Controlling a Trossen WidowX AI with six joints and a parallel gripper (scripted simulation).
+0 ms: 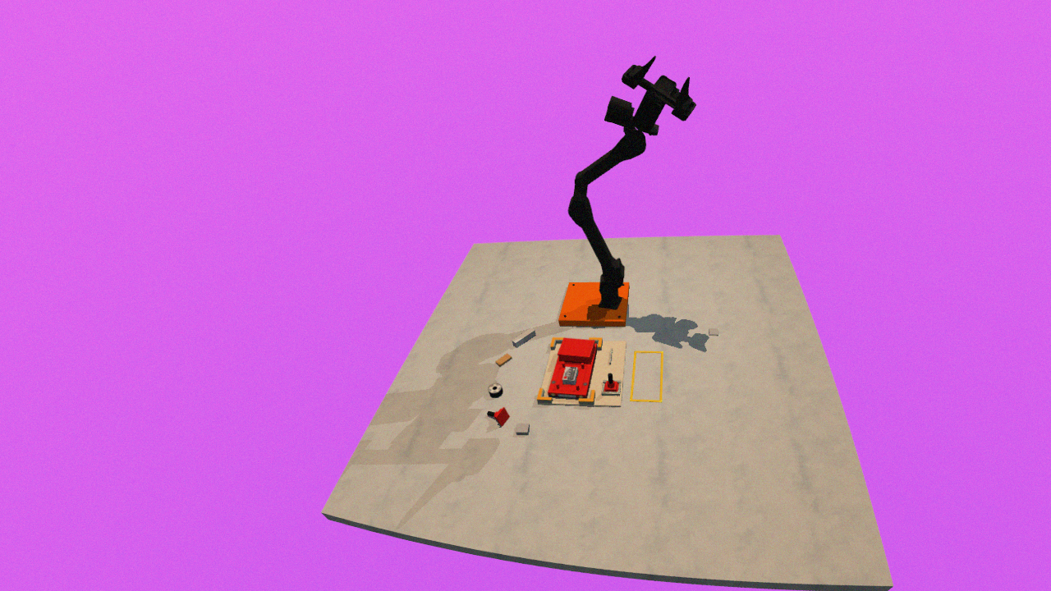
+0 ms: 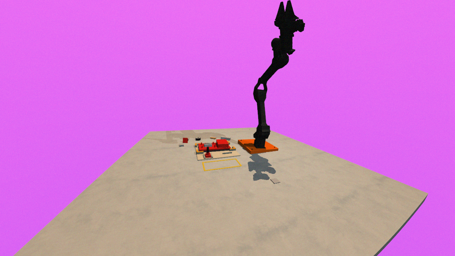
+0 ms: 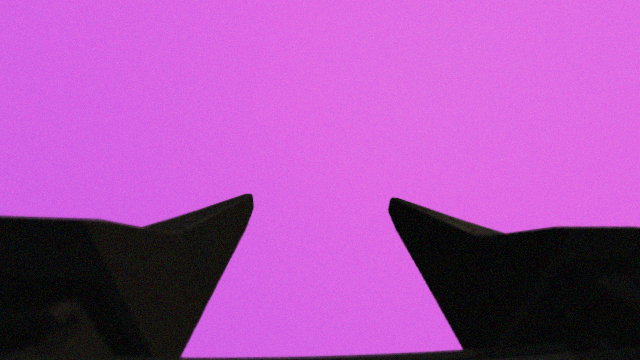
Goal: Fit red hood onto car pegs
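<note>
Right now the red hood is 240 mm ahead of my gripper tip, 250 mm to the right of it and 720 mm below it. Also, from my gripper tip: jig 290 mm ahead, 230 mm to the right, 750 mm below; black wheel 420 mm ahead, 440 mm to the right, 750 mm below; grey engine block 330 mm ahead, 230 mm to the right, 740 mm below.
</note>
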